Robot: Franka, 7 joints.
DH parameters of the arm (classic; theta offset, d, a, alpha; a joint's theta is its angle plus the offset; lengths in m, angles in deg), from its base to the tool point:
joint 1: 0 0.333 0 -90
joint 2: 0 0 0 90
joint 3: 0 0.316 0.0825 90
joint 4: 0 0 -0.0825 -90
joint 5: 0 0.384 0 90
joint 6: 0 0 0.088 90
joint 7: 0 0.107 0 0
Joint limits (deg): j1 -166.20..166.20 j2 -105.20..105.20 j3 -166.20..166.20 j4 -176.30..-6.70 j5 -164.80..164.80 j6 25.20..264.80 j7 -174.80..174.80
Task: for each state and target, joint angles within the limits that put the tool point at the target. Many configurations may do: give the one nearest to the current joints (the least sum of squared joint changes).
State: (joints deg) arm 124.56 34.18 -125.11 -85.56 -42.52 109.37 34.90
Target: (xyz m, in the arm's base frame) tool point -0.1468 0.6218 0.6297
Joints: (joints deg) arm 165.20 61.02 -96.49 -82.01 -39.12 106.16 34.90
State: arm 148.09 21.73 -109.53 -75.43 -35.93 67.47 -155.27
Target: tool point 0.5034 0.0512 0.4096
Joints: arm 140.91 -13.33 -124.22 -108.17 -33.77 69.38 -155.27
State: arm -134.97 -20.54 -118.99 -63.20 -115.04 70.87 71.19
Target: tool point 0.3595 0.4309 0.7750
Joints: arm -152.52 -17.51 -130.84 -68.30 -108.11 53.58 71.19
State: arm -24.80 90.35 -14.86 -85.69 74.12 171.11 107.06
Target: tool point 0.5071 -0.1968 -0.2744
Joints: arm -13.43 102.83 -3.23 -59.86 69.23 161.76 107.06
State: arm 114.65 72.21 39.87 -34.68 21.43 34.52 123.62
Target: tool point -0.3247 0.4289 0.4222
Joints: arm 94.71 40.43 40.32 -75.16 15.60 25.20 123.62
